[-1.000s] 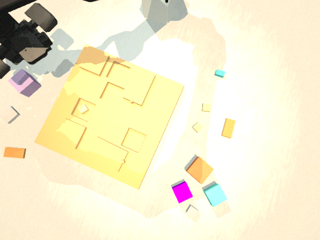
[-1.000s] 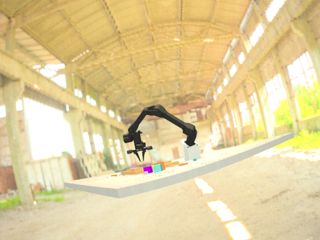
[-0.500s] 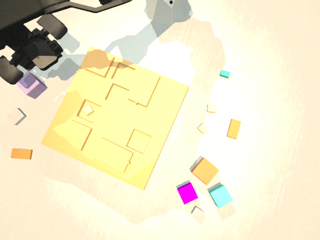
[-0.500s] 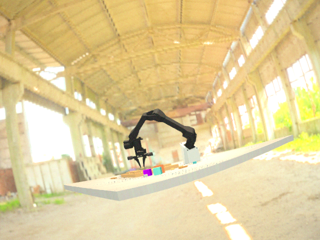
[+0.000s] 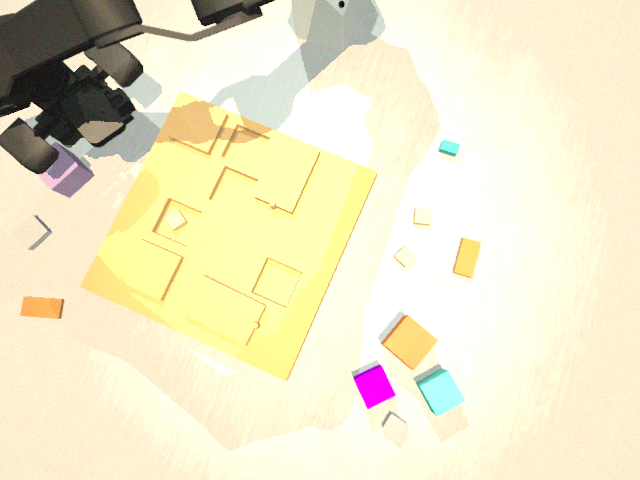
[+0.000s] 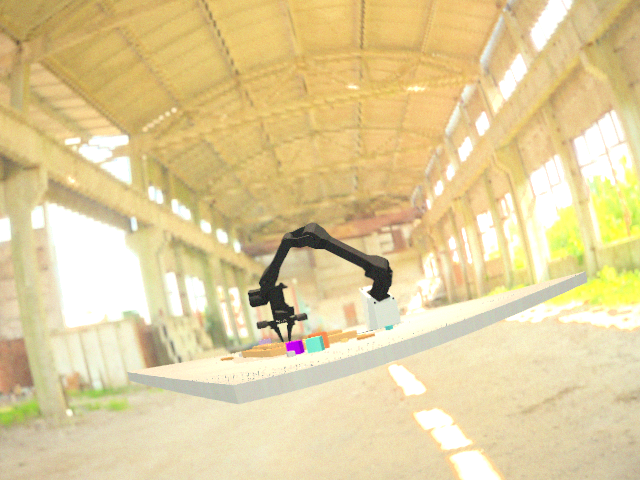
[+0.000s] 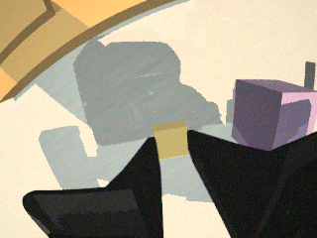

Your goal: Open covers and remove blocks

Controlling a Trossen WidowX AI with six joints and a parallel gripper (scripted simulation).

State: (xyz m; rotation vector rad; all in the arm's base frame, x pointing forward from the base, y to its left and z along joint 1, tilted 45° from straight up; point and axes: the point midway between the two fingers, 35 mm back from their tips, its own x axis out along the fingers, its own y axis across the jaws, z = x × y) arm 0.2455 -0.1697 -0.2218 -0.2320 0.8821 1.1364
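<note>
The yellow puzzle board is 9 cm ahead of my gripper tip, 19 cm to the left of it and 1 cm above it. From my gripper tip the other things lie so: lilac block (7 cm ahead, 3 cm to the right, 1 cm above); magenta cube (26 cm ahead, 43 cm to the left); cyan piece (6 cm behind, 47 cm to the left, 1 cm below).
</note>
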